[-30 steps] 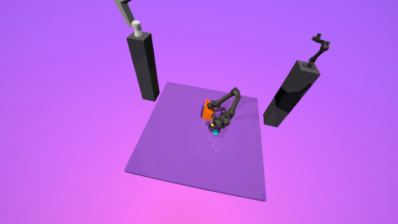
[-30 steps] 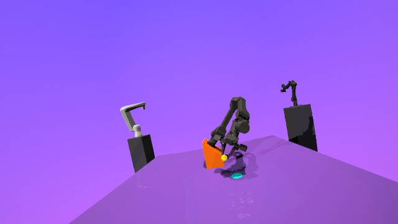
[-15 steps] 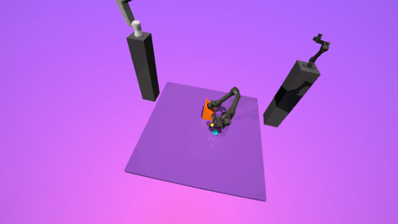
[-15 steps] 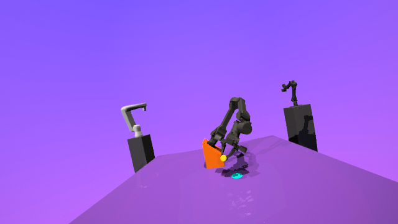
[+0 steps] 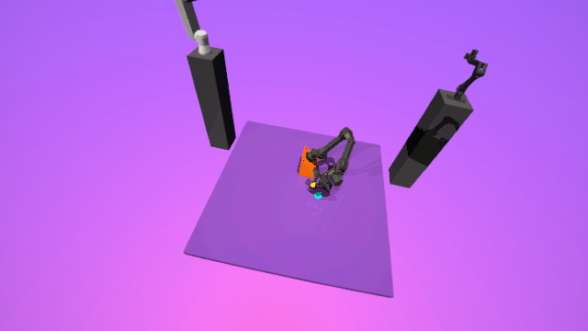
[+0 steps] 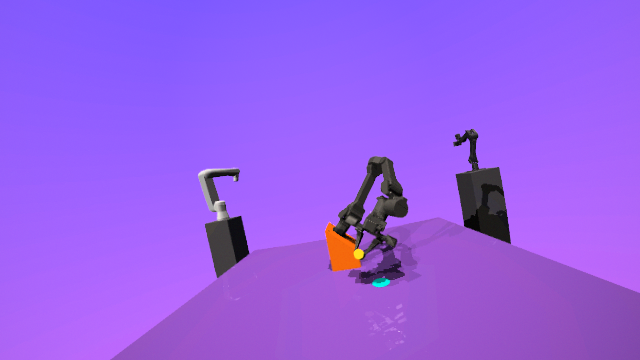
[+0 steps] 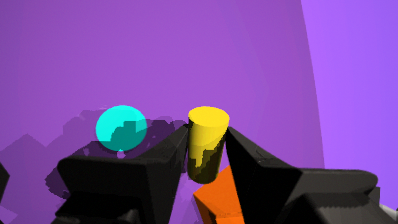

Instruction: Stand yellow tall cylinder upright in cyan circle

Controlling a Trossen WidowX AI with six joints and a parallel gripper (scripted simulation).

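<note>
Now: gripper tip 10 mm short of the cyan circle, 60 mm to the right of it and 110 mm above it. The rest, counted from my gripper tip: yellow tall cylinder (20 mm behind, 10 mm below).
</note>
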